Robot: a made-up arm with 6 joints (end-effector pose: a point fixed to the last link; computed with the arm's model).
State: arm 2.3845 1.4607 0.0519 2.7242 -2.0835 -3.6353
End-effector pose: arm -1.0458 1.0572 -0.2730 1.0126 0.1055 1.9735
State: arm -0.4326 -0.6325 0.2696 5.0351 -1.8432 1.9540
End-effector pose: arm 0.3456 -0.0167 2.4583 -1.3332 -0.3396 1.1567
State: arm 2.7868 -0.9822 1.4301 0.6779 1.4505 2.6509
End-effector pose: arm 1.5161 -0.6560 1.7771 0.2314 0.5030 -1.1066
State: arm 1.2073 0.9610 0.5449 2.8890 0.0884 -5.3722
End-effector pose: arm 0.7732 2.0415 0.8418 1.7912 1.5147 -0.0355
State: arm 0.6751 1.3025 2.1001 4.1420 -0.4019 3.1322
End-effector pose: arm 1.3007 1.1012 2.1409 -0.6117 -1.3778 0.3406
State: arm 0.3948 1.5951 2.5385 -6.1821 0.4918 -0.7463
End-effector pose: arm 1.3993 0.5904 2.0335 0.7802 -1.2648 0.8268
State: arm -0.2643 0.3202 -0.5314 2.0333 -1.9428 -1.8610
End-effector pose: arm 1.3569 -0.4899 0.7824 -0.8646 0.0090 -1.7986
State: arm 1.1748 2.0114 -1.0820 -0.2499 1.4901 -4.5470
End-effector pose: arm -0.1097 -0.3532 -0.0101 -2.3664 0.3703 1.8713
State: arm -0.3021 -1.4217 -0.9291 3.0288 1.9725 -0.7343
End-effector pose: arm 0.4013 -0.1096 1.5335 -1.6494 0.7479 1.5286
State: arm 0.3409 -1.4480 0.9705 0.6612 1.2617 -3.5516
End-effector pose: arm -1.7201 -0.5221 1.4531 -0.5451 -0.0593 2.7763
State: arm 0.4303 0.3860 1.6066 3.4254 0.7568 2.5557
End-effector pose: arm 0.7395 0.3094 2.8018 0.5173 -0.4145 0.3179
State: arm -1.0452 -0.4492 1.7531 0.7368 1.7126 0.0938
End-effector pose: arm -0.5030 1.0555 2.2521 1.8285 1.4752 -0.1860
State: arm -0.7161 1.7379 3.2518 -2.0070 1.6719 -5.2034
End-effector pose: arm 0.5472 -0.6459 1.8765 1.4266 -1.7560 -1.2343
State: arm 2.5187 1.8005 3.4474 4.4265 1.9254 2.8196
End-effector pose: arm -0.4477 0.4789 1.7671 0.1342 0.5279 1.1644
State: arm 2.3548 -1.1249 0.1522 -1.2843 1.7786 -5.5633
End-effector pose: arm 0.4004 -0.2127 2.3452 2.0664 0.5451 0.1394
